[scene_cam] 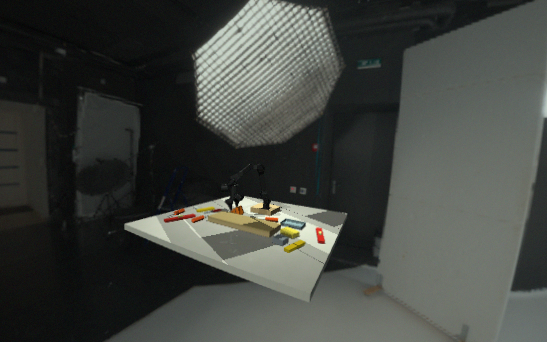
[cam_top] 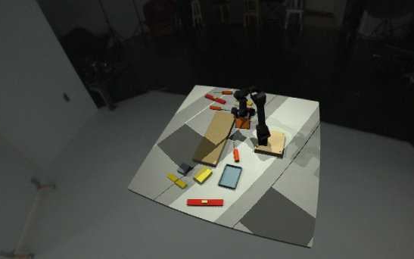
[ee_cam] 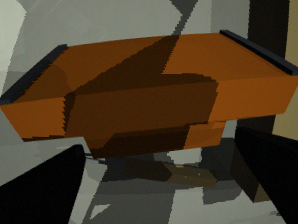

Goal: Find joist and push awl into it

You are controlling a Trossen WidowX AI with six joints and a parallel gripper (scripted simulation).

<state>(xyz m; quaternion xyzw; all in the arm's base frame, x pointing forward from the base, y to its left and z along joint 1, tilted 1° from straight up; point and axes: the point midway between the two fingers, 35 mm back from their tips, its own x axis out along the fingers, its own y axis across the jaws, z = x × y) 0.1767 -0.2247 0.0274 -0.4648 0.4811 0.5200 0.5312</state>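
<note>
My gripper tip is now 2 cm past the stud finder, 1 cm to the right of it and 2 cm above it. The rest, counted from my gripper tip: blue-grey tray 2 cm ahead, 51 cm to the left, 3 cm below; yellow block 20 cm ahead, 53 cm to the left, 3 cm below; awl 2 cm behind, 4 cm to the right, 4 cm below.
</note>
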